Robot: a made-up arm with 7 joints.
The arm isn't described. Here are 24 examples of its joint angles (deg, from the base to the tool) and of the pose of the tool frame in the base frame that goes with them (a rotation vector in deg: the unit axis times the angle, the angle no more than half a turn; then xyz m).
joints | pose
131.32 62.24 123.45 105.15 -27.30 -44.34 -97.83 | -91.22 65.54 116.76 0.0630 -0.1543 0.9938
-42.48 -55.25 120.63 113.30 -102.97 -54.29 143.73 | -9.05 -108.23 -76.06 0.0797 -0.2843 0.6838
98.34 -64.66 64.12 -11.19 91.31 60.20 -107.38 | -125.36 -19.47 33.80 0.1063 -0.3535 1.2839
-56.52 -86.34 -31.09 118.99 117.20 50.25 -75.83 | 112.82 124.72 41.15 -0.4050 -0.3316 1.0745
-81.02 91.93 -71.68 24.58 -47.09 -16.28 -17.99 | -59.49 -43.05 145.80 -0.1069 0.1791 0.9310
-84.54 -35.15 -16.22 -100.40 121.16 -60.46 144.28 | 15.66 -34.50 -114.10 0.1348 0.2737 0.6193
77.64 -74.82 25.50 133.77 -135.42 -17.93 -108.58 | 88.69 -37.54 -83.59 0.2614 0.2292 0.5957
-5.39 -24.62 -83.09 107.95 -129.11 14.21 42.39 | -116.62 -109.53 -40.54 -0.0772 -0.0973 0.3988
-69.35 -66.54 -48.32 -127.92 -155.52 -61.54 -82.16 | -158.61 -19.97 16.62 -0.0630 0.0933 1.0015
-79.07 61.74 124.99 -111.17 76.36 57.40 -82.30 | -136.02 -1.12 -3.70 -0.4960 0.0120 1.0648
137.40 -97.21 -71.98 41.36 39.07 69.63 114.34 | -98.65 57.01 -15.85 -0.0530 -0.1287 0.4942
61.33 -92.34 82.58 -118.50 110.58 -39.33 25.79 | 89.03 17.44 -36.38 -0.1139 0.2368 0.8425
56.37 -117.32 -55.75 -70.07 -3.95 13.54 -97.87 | -40.44 70.27 -103.34 -0.3894 0.5691 0.8150
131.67 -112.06 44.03 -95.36 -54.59 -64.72 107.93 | -79.34 -23.03 70.63 0.2455 -0.1233 0.6631
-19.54 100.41 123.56 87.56 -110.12 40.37 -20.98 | -11.21 -154.80 32.16 0.4810 -0.2555 0.6485
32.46 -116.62 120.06 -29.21 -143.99 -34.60 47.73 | -67.41 -115.68 67.21 -0.1485 -0.0811 0.9754
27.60 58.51 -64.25 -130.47 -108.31 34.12 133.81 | -0.01 159.62 -77.96 -0.2270 -0.0237 0.3277
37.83 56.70 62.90 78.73 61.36 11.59 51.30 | 29.28 -104.11 13.64 0.0093 -0.1958 0.5627
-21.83 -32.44 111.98 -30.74 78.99 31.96 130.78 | -51.03 -16.70 55.89 0.2191 0.0614 0.5565
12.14 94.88 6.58 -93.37 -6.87 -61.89 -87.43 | 2.00 -109.69 -31.65 0.0996 -0.0284 0.2291
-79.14 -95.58 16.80 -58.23 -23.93 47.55 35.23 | 42.39 -18.81 131.60 0.2317 -0.3597 0.7898
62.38 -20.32 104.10 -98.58 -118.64 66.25 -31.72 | 123.78 -92.57 -77.22 0.4470 0.1895 1.3273
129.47 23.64 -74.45 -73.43 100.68 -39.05 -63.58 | 29.64 -19.22 -150.96 -0.0262 -0.2081 0.7799
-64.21 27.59 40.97 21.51 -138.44 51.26 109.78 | 25.42 55.34 66.92 0.0552 0.3186 0.9028
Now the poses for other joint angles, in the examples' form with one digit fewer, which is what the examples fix.
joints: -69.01 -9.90 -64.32 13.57 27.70 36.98 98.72
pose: 96.4 6.1 118.8 -0.092 0.105 0.942
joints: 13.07 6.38 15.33 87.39 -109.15 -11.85 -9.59
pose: -75.1 -4.1 -80.7 -0.216 0.199 0.630
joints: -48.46 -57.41 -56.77 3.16 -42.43 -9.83 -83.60
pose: -78.8 35.9 -52.8 -0.505 0.182 1.004
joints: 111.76 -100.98 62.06 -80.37 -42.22 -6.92 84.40
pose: -42.1 -0.9 36.3 0.012 0.169 0.732
